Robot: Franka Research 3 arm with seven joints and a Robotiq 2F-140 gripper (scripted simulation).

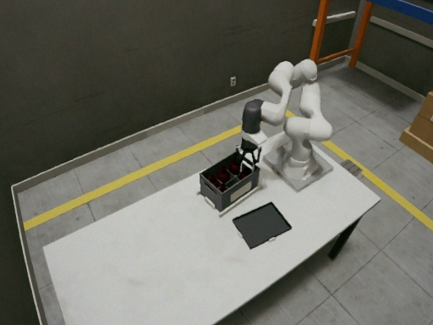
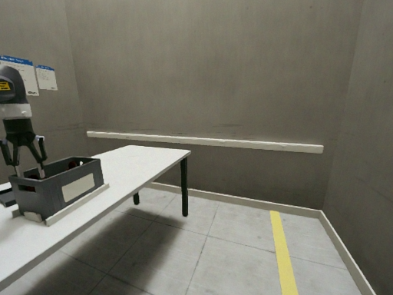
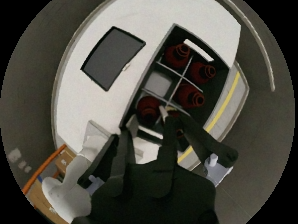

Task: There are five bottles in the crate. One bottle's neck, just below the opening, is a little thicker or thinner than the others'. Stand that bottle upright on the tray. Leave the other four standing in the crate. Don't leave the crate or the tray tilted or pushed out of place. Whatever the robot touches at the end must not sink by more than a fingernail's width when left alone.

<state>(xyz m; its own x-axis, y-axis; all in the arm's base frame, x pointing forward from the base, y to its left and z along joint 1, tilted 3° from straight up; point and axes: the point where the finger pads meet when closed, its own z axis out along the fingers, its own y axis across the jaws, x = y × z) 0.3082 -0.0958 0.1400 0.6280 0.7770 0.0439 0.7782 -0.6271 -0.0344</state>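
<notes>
The dark grey crate lies 90 mm ahead of my hand, 30 mm to the right of it and 100 mm below it. Round my hand: flat black tray (90 mm ahead, 250 mm to the left, 170 mm below).
</notes>
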